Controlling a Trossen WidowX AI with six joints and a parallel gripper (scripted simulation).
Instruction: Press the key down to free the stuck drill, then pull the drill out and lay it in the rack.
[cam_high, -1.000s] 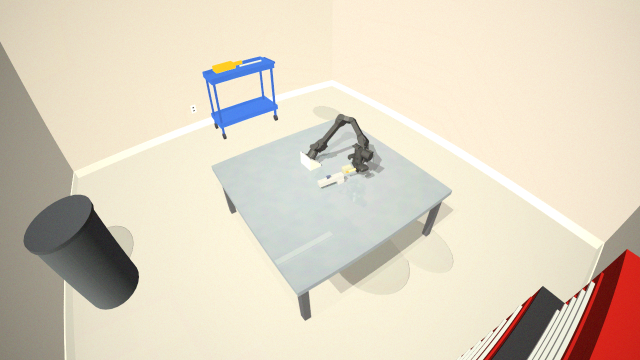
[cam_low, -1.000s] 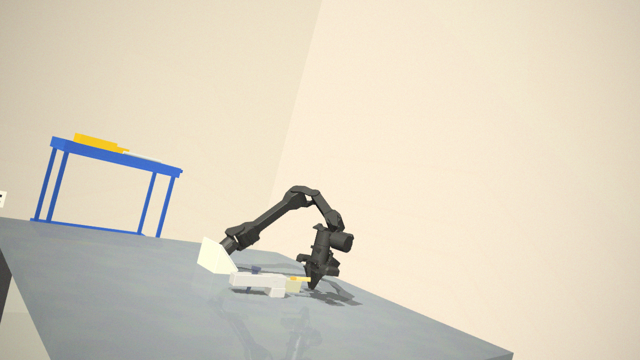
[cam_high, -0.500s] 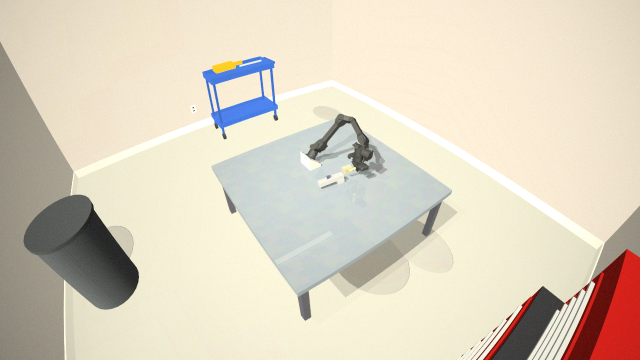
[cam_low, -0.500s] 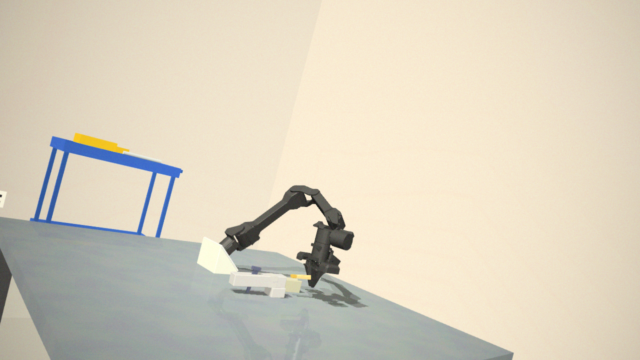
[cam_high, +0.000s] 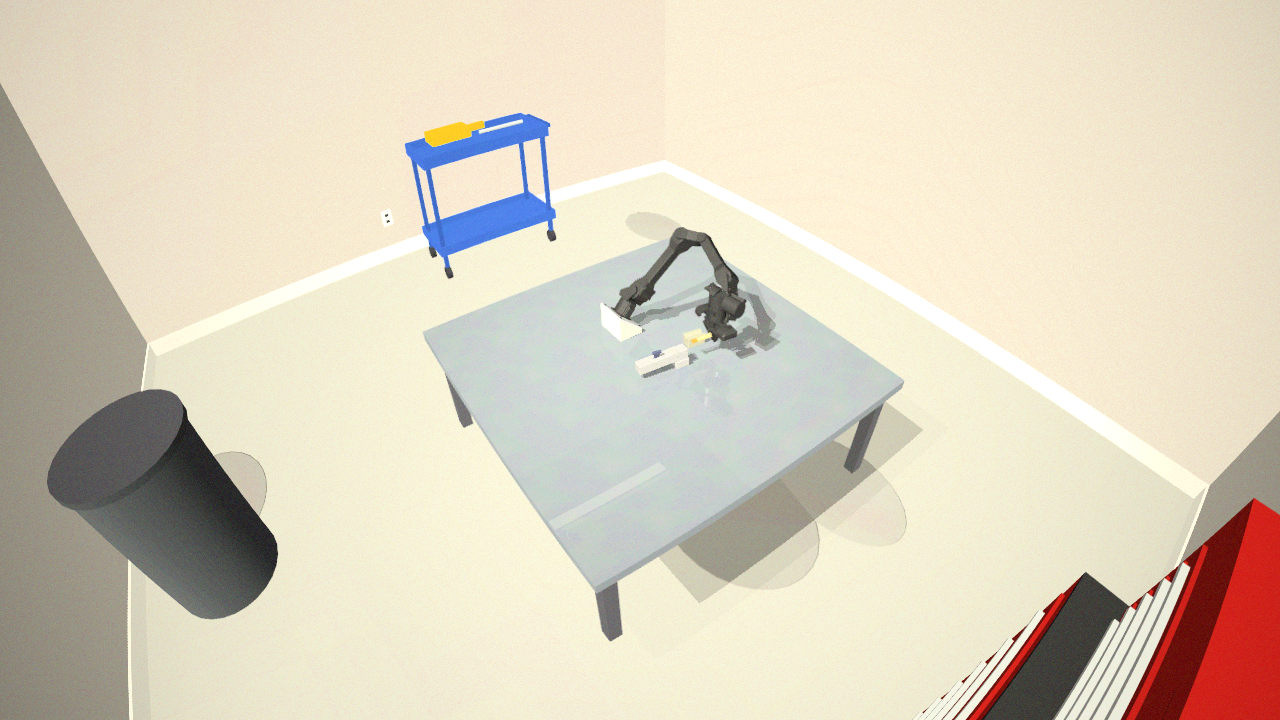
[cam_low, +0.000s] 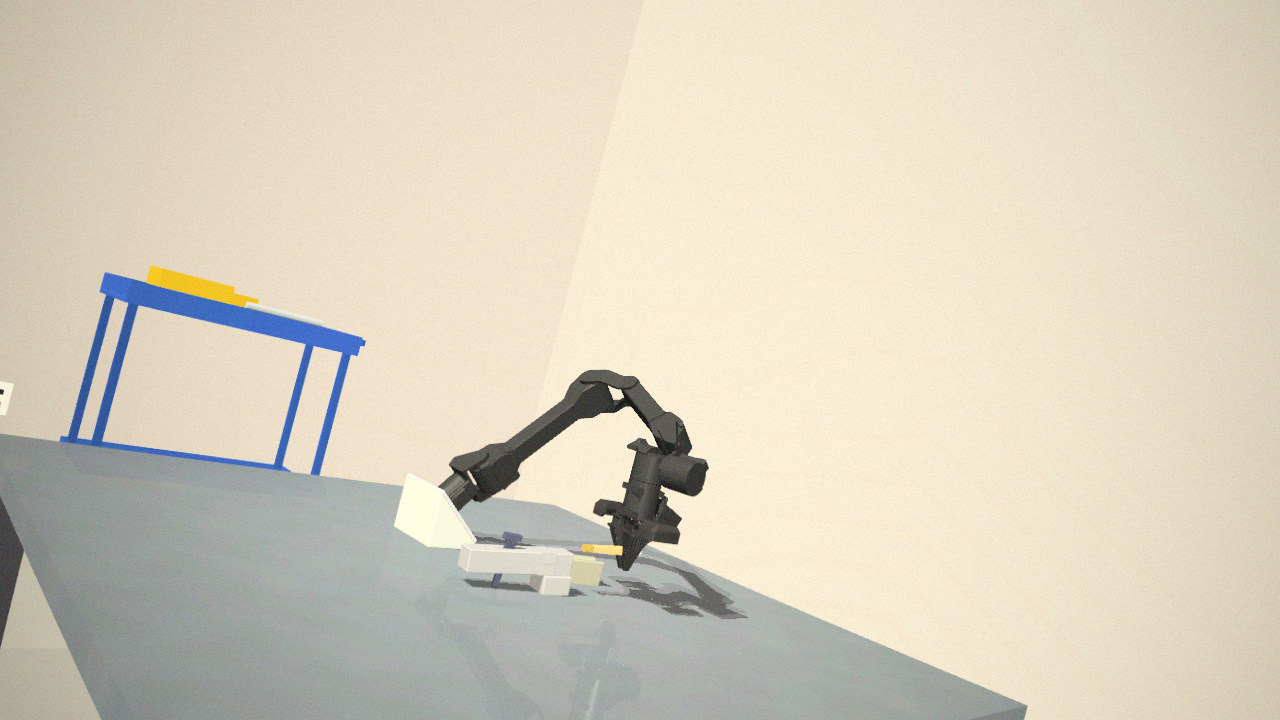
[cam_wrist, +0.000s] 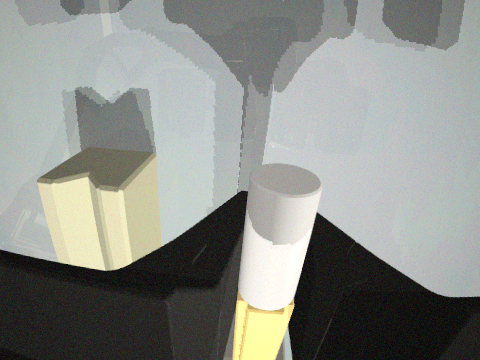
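Now: the rack 80 mm behind my gripper tip, 30 mm to the right of it and 30 mm below it. Also, from my gripper tip: drill: 40 mm to the right, 30 mm above; dark blue key: 230 mm to the right, 30 mm behind, 10 mm above.
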